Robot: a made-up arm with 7 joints.
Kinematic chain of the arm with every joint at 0, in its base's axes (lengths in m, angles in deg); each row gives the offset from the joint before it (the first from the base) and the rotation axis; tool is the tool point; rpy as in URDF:
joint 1: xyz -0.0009 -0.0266 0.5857 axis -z
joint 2: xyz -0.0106 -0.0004 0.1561 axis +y
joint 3: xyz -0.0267 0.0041 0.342 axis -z
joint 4: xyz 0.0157 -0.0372 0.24 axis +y
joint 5: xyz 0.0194 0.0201 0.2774 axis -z
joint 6: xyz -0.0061 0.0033 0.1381 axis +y
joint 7: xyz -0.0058 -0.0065 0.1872 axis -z
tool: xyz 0.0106 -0.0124 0.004 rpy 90 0 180
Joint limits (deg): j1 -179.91..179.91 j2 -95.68..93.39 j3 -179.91..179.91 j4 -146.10..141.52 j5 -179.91..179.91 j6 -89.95..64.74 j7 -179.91..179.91
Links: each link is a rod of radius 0.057 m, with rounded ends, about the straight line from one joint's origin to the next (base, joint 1, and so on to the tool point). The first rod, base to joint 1, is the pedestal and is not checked.
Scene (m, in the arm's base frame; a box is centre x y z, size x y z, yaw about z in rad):
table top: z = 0
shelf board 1: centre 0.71 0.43 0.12 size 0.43 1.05 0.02 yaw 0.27
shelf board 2: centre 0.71 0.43 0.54 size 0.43 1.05 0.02 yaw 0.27
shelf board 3: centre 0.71 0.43 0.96 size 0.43 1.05 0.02 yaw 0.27
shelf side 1: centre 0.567 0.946 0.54 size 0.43 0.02 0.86 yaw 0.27
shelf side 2: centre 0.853 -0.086 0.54 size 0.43 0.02 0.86 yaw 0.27
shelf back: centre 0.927 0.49 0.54 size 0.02 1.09 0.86 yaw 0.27
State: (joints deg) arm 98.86 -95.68 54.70 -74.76 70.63 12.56 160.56
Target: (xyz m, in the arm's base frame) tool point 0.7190 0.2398 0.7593
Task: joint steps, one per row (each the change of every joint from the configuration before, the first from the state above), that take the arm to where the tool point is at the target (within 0.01 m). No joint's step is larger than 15 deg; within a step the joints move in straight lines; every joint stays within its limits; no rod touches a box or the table.
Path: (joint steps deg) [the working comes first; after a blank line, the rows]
Joints at the target: 110.52 -75.28 81.38 -101.21 69.75 0.91 159.73
Straight joint move there: touches shelf board 2.

1: -5.05 0.00 3.19 -11.17 -12.19 6.42 1.15
2: -5.05 0.00 3.19 -11.17 -12.18 6.42 1.15
3: -5.05 0.00 3.19 -11.17 -12.19 6.41 1.16
4: -5.05 0.00 3.18 -11.18 -12.19 6.42 1.15
5: -5.04 0.00 3.19 -11.17 -12.18 6.42 1.15
6: 3.03 5.57 3.77 -1.99 14.22 -13.27 -1.93
7: 3.04 5.57 3.77 -1.99 14.22 -13.27 -1.92
8: 3.04 5.57 3.77 -1.98 14.22 -13.26 -1.93
9: 3.04 5.57 3.77 -1.99 14.22 -13.27 -1.93
10: 8.25 -0.62 -1.45 12.45 1.06 3.11 0.38
11: 8.25 -0.63 -1.44 12.45 1.05 3.11 0.37
12: 8.25 -0.63 -1.45 12.46 1.06 3.11 0.37

